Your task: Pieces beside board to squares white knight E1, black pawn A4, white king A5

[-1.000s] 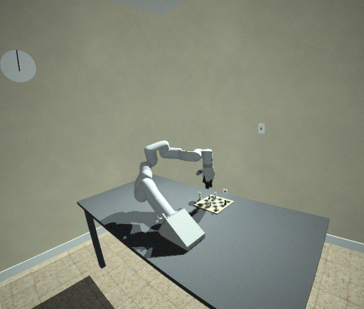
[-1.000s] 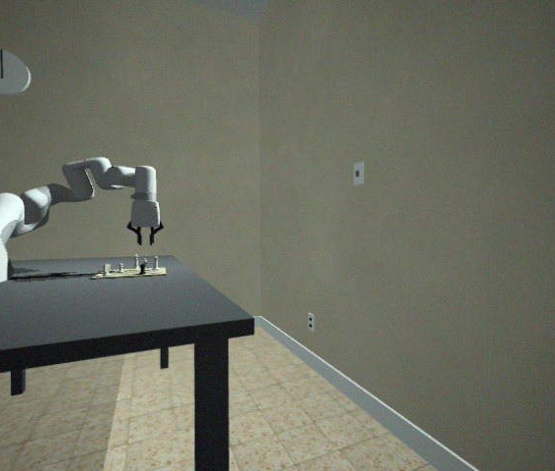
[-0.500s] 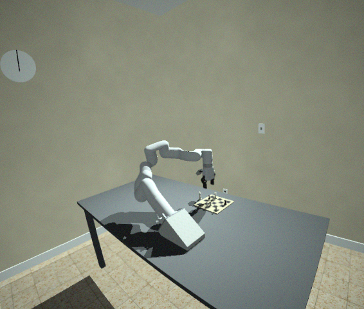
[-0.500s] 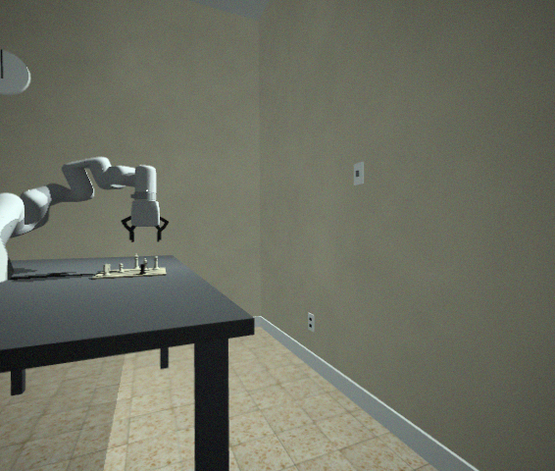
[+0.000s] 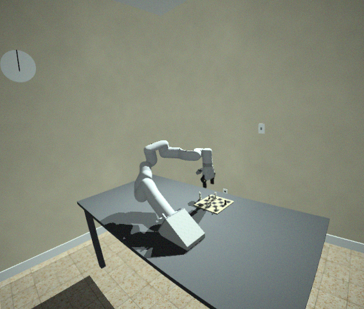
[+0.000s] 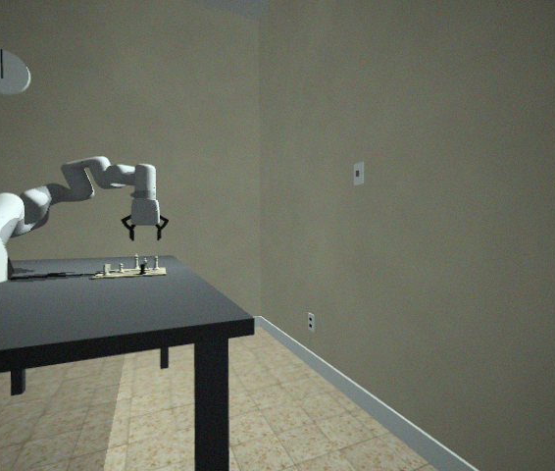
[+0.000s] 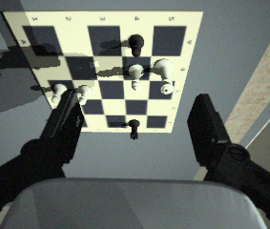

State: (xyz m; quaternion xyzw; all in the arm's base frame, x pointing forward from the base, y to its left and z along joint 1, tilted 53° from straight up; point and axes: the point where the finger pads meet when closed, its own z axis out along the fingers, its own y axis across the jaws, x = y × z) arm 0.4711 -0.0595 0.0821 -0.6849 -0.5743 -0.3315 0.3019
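The white king lies 30 mm behind my hand, 70 mm to the left of it and 100 mm below it. Round my hand: black pawn: 110 mm below; white knight: 130 mm behind, 140 mm to the right, 110 mm below; chessboard: 50 mm behind, 70 mm to the right, 120 mm below.
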